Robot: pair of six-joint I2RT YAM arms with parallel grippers.
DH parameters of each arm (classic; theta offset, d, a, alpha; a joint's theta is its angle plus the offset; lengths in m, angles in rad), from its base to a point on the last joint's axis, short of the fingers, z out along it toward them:
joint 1: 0 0.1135 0.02 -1.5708
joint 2: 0 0 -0.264 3.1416
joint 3: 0.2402 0 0.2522 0
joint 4: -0.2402 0 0.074 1.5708
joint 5: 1.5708 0 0 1.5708
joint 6: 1.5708 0.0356 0 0
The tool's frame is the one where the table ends.
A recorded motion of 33 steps. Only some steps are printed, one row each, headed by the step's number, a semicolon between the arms.
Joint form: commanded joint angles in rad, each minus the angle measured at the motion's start. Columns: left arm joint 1, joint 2, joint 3, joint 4, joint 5, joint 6; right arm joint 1, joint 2, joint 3, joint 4, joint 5, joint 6.
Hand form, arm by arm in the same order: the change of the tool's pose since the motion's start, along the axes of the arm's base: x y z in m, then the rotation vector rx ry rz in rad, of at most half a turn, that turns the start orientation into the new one. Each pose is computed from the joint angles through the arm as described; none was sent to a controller.
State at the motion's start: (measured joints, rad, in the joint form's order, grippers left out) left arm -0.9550 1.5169 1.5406 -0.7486 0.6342 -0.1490; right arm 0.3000 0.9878 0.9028 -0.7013 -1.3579 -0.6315
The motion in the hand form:
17: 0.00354 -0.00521 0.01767 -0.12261 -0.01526 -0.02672; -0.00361 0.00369 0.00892 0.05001 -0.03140 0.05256
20: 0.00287 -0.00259 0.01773 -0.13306 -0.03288 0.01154; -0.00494 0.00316 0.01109 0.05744 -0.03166 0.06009
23: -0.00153 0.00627 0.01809 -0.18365 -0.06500 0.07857; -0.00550 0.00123 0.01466 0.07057 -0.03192 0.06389
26: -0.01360 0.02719 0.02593 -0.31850 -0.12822 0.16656; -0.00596 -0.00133 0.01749 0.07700 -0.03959 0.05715
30: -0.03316 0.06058 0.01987 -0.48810 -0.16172 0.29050; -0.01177 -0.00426 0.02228 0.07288 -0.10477 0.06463
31: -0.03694 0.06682 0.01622 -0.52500 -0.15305 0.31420; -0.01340 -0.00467 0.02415 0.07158 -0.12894 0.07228
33: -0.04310 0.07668 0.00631 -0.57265 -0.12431 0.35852; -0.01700 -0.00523 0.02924 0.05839 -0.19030 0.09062
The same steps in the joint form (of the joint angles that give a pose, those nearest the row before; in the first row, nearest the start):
17: 0.0048 0.0035 0.0296 0.1038 0.0608 -0.0343; 0.0238 -0.0195 0.0019 0.0686 -0.0468 0.0456
20: 0.0047 -0.0172 0.0015 0.1423 0.0247 -0.0555; 0.0230 -0.0233 0.0078 0.0607 -0.0577 0.0448
23: 0.0046 -0.0807 -0.0833 0.2511 -0.0308 -0.1053; 0.0132 -0.0271 0.0168 0.0571 -0.0763 0.0499
26: 0.0054 -0.2090 -0.2225 0.4462 -0.1016 -0.1772; -0.0001 -0.0317 0.0249 0.0480 -0.0840 0.0446
30: 0.0069 -0.3979 -0.4528 0.6984 -0.2011 -0.2881; -0.0063 -0.0238 0.0750 -0.1082 -0.0778 -0.1328
31: 0.0070 -0.4342 -0.5042 0.7550 -0.2177 -0.3218; -0.0058 -0.0146 0.0973 -0.1708 -0.0762 -0.2061
33: 0.0056 -0.4931 -0.5941 0.8377 -0.2507 -0.3836; -0.0022 0.0154 0.1587 -0.3341 -0.0599 -0.3964

